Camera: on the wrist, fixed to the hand. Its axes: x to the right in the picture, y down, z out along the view.
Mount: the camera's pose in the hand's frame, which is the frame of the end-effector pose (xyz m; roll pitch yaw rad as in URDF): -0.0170 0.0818 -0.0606 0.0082 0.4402 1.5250
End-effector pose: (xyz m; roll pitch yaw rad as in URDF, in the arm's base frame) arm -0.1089 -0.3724 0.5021 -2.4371 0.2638 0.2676
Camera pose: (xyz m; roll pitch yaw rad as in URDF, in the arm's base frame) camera -0.0996 -0.4752 0.5000 2.9071 0.2655 -1.3322
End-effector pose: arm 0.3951 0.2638 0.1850 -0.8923 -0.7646 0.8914
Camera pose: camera 0.4284 0.3116 0.0998 -1.3113 0.7370 1.2150
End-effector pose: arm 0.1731 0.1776 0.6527 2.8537 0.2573 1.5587
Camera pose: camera 0.2344 0.1811 0.7357 2.7981 -0.6851 0.2616
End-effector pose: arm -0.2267 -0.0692 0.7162 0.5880 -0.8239 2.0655
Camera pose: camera -0.3125 -0.1244 0.7003 -0.7984 -0.1304 -2.5666
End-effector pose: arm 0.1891 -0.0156 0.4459 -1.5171 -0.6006 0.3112
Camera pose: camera 0.2386 -0.0586 0.3662 -2.0242 0.8330 -0.2837
